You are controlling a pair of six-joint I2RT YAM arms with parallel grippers.
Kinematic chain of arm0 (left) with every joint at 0, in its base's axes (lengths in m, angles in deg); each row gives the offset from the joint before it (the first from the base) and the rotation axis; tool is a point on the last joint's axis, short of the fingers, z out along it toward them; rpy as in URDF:
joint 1: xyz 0 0 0.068 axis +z
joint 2: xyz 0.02 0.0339 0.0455 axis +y
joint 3: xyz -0.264 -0.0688 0 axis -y
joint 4: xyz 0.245 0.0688 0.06 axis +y
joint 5: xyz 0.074 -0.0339 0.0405 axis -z
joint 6: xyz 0.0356 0 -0.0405 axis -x
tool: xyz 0 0 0 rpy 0 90 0
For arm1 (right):
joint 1: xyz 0 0 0.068 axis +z
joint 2: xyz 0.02 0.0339 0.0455 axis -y
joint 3: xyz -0.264 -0.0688 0 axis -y
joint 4: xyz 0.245 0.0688 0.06 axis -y
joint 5: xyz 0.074 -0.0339 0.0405 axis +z
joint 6: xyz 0.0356 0 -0.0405 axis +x
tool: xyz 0 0 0 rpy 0 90 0
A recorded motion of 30 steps. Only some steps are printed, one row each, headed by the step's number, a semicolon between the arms.
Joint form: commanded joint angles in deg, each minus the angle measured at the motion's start. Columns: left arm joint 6, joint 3, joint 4, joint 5, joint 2, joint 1; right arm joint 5, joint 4, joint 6, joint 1, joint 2, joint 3.
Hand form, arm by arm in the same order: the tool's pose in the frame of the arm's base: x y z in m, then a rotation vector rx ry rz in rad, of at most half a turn. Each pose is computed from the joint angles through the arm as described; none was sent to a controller.
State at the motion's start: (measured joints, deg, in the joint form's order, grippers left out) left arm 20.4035 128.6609 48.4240 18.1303 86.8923 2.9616; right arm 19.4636 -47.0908 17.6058 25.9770 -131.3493 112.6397
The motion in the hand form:
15: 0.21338 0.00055 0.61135 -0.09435 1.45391 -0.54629; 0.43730 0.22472 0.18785 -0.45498 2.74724 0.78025
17: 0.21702 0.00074 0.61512 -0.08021 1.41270 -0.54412; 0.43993 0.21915 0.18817 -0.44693 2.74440 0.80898
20: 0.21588 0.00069 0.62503 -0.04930 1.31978 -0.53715; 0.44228 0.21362 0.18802 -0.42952 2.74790 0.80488
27: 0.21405 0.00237 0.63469 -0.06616 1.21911 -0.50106; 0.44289 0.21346 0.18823 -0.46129 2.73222 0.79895
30: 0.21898 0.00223 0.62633 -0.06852 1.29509 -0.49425; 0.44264 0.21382 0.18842 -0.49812 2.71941 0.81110
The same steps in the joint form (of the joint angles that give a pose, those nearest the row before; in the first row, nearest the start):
15: 5.01 0.92 -9.35 0.22 -4.63 0.20; 5.75 0.59 -5.51 -0.55 -0.74 0.09
17: 5.03 0.92 -12.35 0.24 -4.11 0.20; 7.13 0.57 -5.70 -1.35 -0.74 0.09
20: 5.03 0.92 -18.05 0.22 -3.95 0.20; 7.10 0.37 -5.73 -2.05 -0.74 0.09
27: 5.14 0.92 -23.63 -2.78 -3.83 0.20; 7.08 0.65 -7.10 -2.10 -0.74 0.09
30: 4.00 0.92 -19.45 -2.23 -3.56 0.17; 7.85 0.66 -8.52 -2.10 -0.74 0.09

